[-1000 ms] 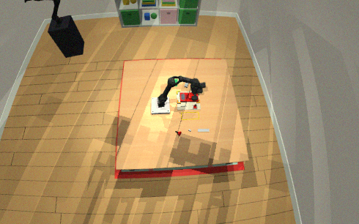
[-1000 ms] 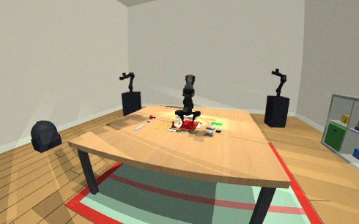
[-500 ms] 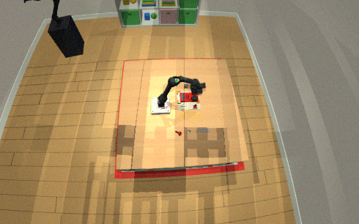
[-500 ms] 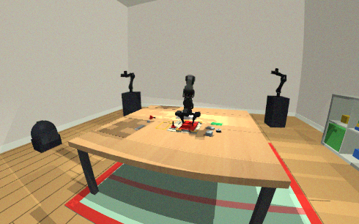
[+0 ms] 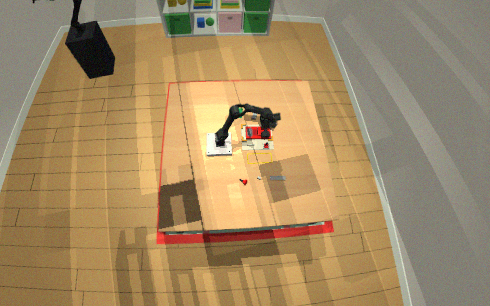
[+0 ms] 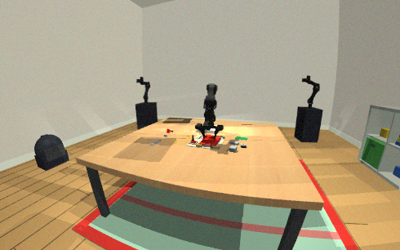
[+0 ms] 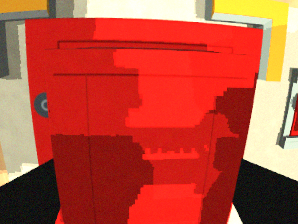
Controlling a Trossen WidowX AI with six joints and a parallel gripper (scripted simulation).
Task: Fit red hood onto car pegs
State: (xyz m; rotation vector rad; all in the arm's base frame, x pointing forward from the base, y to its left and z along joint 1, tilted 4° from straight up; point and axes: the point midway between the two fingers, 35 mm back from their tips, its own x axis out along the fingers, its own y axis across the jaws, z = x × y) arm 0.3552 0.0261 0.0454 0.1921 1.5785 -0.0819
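The red hood lies right at my gripper tip. Also, from my gripper tip: grey engine block 1 cm below; cream jig 4 cm behind, 1 cm to the right, 3 cm below; green piece 16 cm behind, 24 cm to the left, 4 cm below.
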